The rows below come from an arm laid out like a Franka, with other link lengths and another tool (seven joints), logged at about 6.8 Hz.
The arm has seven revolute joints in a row. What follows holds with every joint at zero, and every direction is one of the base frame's.
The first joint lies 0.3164 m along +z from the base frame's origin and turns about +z.
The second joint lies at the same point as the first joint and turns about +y.
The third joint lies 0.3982 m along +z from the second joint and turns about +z.
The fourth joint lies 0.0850 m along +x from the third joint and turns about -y.
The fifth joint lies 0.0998 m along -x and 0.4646 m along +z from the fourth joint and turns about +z.
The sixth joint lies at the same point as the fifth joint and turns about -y.
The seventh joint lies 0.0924 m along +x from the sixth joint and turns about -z.
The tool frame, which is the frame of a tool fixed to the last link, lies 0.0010 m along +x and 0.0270 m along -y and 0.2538 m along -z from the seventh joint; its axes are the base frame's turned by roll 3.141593, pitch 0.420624 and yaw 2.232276 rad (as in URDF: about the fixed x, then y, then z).
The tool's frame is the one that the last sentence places.
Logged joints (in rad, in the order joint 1, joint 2, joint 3, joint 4, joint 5, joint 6, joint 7), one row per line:
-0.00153 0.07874 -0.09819 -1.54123 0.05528 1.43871 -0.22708
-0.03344 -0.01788 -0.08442 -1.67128 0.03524 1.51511 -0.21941
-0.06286 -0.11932 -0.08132 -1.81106 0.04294 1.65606 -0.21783
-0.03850 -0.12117 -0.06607 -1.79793 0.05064 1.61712 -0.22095
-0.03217 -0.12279 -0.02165 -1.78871 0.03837 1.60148 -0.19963
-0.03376 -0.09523 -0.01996 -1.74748 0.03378 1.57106 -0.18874
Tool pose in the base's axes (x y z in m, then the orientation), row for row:
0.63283 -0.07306 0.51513 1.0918 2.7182 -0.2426
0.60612 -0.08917 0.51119 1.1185 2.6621 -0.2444
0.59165 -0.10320 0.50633 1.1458 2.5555 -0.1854
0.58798 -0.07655 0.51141 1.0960 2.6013 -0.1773
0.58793 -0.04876 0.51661 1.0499 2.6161 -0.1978
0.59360 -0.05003 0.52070 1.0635 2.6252 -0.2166
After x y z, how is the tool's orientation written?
As a rotation vector, in radians.
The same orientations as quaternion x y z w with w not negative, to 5 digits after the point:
0.36955 0.92005 -0.08211 0.10097
0.38311 0.91183 -0.08371 0.12157
0.40252 0.89775 -0.06513 0.16664
0.38276 0.90847 -0.06192 0.15599
0.36691 0.91426 -0.06913 0.15722
0.37015 0.91370 -0.07539 0.14988

